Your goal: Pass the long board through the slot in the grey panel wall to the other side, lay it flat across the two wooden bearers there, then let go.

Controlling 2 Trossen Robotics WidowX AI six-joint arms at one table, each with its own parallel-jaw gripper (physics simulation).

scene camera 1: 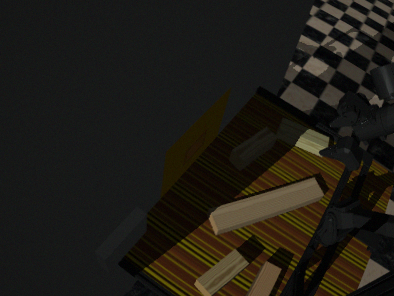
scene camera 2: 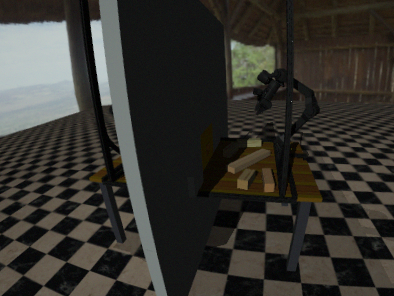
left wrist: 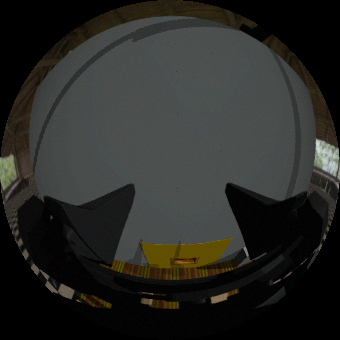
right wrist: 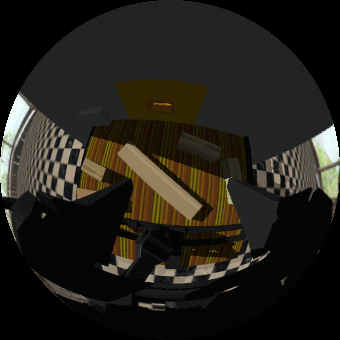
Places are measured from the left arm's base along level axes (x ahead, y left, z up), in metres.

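Pixels of known places: left gripper, fingertip midpoint: [left wrist: 181, 188]; right gripper, fingertip midpoint: [scene camera 1: 325, 138] [scene camera 2: 255, 112] [right wrist: 181, 183]; right arm's base, origin of the base link: [scene camera 1: 327, 236] [right wrist: 154, 234].
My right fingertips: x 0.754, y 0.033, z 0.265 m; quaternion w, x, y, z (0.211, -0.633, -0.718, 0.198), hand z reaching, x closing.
Ahead of a thing's pixels: the offset from my right fingertips to its top centre. "spot": to the spot under its first point.
The long pale board {dx -0.028, dy -0.046, dz -0.252 m} [scene camera 1: 267, 206] [scene camera 2: 250, 160] [right wrist: 160, 180] lies flat and slantwise on the striped table. The grey panel wall [scene camera 1: 100, 100] [scene camera 2: 170, 100] [left wrist: 175, 115] [right wrist: 170, 45] stands beyond it, with a slot {spot: dx -0.317, dy -0.074, dz -0.221 m} [left wrist: 185, 261] [right wrist: 161, 107] in a yellow patch. My right gripper [scene camera 1: 327, 136] [scene camera 2: 258, 110] [right wrist: 181, 183] is open and empty, high above the table; the board shows below its fingers in the right wrist view. My left gripper [left wrist: 181, 188] is open and empty, facing the wall. Two pale shapes low in the left wrist view may be the bearers; they are mostly hidden.
Short wooden blocks {dx -0.029, dy -0.291, dz -0.237 m} [scene camera 1: 222, 272] [scene camera 2: 247, 179] [right wrist: 199, 146] lie around the board, two near the wall's shaded side. A grey block {spot: dx -0.247, dy -0.383, dz -0.184 m} [scene camera 1: 122, 237] [right wrist: 94, 114] juts from the wall beside the table corner. Dark frame bars [scene camera 2: 289, 90] rise at the table's side. Much of the scene is in shadow.
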